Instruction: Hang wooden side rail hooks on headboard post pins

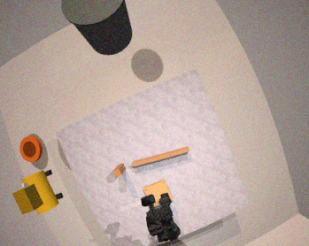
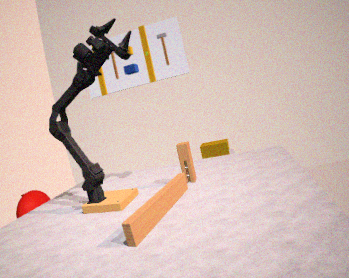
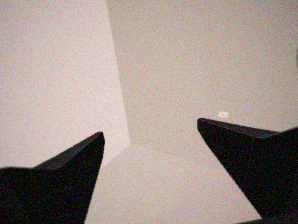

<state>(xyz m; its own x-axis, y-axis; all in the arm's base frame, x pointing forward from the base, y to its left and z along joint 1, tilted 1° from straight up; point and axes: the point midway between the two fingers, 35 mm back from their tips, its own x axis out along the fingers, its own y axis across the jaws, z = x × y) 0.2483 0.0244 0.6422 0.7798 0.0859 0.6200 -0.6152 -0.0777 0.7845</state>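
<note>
My gripper tip is now 610 mm above the wooden headboard post, 210 mm to the right of it and 60 mm short of it.
</note>
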